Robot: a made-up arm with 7 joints.
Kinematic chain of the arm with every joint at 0, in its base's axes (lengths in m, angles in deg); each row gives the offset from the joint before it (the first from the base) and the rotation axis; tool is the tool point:
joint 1: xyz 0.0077 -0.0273 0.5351 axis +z
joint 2: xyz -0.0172 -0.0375 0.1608 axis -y
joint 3: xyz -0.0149 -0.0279 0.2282 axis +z
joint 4: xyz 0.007 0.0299 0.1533 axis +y
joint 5: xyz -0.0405 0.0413 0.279 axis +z
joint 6: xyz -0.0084 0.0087 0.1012 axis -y
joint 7: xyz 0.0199 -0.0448 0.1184 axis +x
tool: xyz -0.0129 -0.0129 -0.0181
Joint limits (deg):
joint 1: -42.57..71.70
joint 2: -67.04..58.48
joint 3: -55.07..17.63
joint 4: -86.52..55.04
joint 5: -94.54..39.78
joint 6: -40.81..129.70
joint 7: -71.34..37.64
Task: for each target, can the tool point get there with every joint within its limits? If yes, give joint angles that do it. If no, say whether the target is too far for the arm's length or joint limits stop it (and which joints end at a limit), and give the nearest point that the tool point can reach.
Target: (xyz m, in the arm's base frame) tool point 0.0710 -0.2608 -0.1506
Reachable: no: joint limits stop it (at a limit: joint 1, joint 2, joint 4, joint 7) | nearest point -0.0409 -0.5054 0.4209 | short by 0.632 m
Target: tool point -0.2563 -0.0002 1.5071
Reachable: yes | joints -6.43 23.18 -18.91 27.46 -41.98 57.64 -24.28
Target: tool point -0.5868 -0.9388 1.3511
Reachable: no: too far | nearest point -0.4199 -0.6829 1.1642 | short by 0.358 m
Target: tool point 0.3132 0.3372 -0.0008
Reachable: no: joint limits stop it (at a limit: joint 2, joint 4, joint 5, joint 6, joint 7) | nearest point 0.4597 0.5120 0.5483 | short by 0.595 m
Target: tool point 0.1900 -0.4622 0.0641
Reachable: no: joint limits stop it (at a limit: joint 1, joint 2, joint 3, joint 4, joint 7) | nearest point 0.0097 -0.5370 0.4263 | short by 0.411 m
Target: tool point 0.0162 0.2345 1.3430
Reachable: yes | joints -21.58 -16.55 -26.41 -43.34 -81.56 80.23 -20.76
